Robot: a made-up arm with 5 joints.
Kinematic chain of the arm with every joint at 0, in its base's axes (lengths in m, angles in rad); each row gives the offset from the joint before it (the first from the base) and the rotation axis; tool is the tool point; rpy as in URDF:
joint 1: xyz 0.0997 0 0.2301 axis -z
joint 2: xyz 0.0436 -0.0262 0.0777 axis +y
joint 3: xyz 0.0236 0 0.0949 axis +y
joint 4: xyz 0.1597 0 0.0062 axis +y
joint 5: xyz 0.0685 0.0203 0 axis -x
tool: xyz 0 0 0 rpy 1.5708 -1.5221 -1.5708
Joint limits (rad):
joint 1: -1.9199..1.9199
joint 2: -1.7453..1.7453
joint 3: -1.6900..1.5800
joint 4: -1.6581..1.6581
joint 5: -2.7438..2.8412
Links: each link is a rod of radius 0.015 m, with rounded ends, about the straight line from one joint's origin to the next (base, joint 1, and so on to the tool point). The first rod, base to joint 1, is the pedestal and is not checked.
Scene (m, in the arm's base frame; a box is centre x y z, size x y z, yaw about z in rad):
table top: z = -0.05
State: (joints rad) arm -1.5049 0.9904 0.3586 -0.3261 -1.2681
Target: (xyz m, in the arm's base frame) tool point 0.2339 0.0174 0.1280
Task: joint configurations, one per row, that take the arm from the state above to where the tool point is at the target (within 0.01 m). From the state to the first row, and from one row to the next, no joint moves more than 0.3 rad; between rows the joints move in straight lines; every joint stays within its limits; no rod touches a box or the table.
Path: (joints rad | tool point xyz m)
1: -1.2384 0.9566 0.4519 -0.3109 -1.2681 | 0.1699 0.1851 0.1256
2: -0.9720 0.9228 0.5451 -0.2958 -1.2681 | 0.2075 0.1476 0.1249
3: -0.7055 0.8890 0.6384 -0.2806 -1.2681 | 0.2307 0.1038 0.1251
4: -0.4390 0.8552 0.7317 -0.2655 -1.2681 | 0.2391 0.0589 0.1261
5: -0.1726 0.8214 0.8249 -0.2503 -1.2681 | 0.2339 0.0174 0.1280

